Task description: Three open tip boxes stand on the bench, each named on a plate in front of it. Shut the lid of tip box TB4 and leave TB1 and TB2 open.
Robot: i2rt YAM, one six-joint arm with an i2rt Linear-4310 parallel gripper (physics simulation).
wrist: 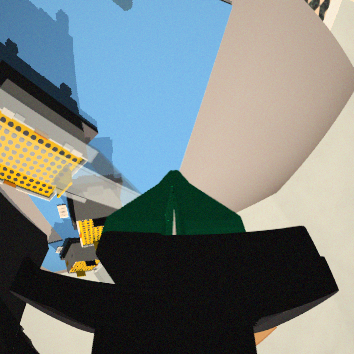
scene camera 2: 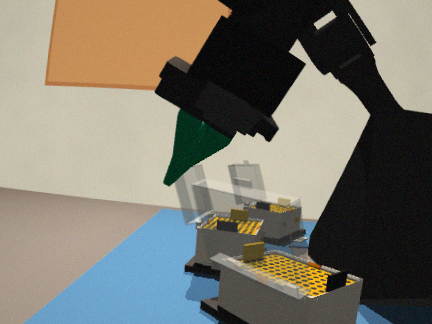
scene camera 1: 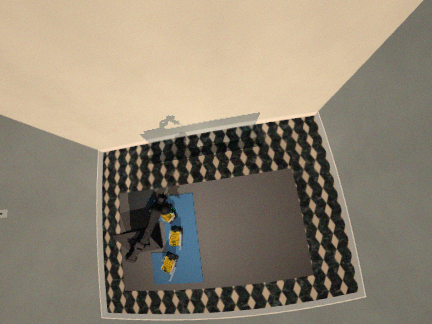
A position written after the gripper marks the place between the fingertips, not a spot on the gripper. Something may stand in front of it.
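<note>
In scene camera 2 the gripper [scene camera 2: 166, 182] can be seen. The wrist view shows the gripper [wrist: 173, 177] as well, together with a tip box [wrist: 90, 209].
</note>
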